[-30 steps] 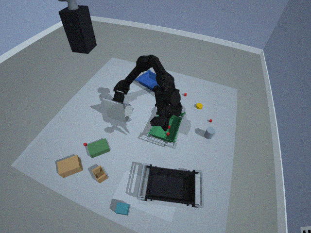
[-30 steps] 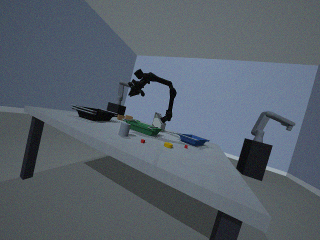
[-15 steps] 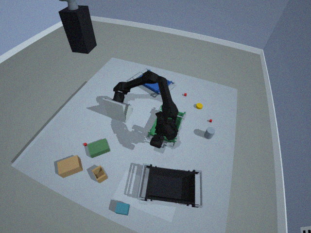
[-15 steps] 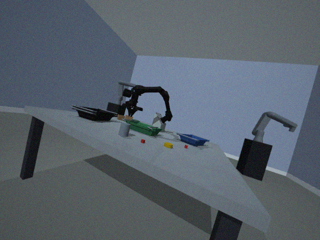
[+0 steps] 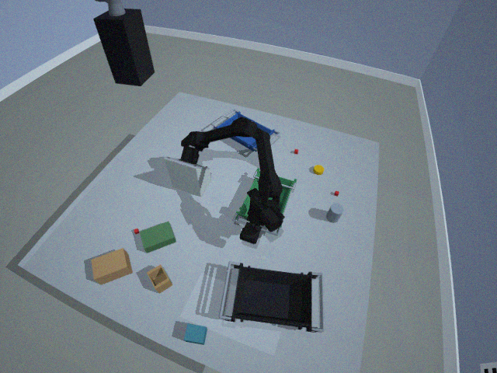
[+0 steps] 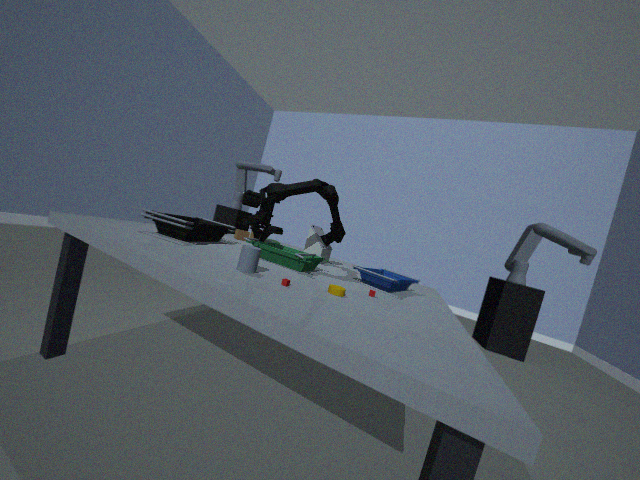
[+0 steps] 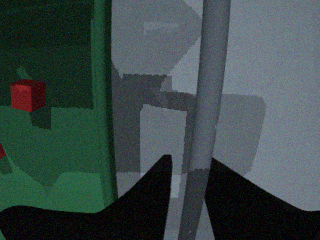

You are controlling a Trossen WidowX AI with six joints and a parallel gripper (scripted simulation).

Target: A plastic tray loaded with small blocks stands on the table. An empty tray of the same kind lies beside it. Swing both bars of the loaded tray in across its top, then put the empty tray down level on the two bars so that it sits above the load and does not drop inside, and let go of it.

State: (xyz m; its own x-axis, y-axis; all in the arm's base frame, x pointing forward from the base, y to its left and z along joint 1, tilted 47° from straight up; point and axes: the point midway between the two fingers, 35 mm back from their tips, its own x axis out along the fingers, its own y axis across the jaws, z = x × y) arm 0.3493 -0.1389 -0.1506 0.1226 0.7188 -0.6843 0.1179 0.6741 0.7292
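Right now my gripper tip is 100 mm to the right of the red block, 40 mm short of it and 20 mm above it. The rest, counted from my gripper tip: grey cylinder: 310 mm ahead, 160 mm to the left; then green box: 360 mm behind, 120 mm to the right, 20 mm below; then teal block: 410 mm to the right, 100 mm behind, 10 mm below.
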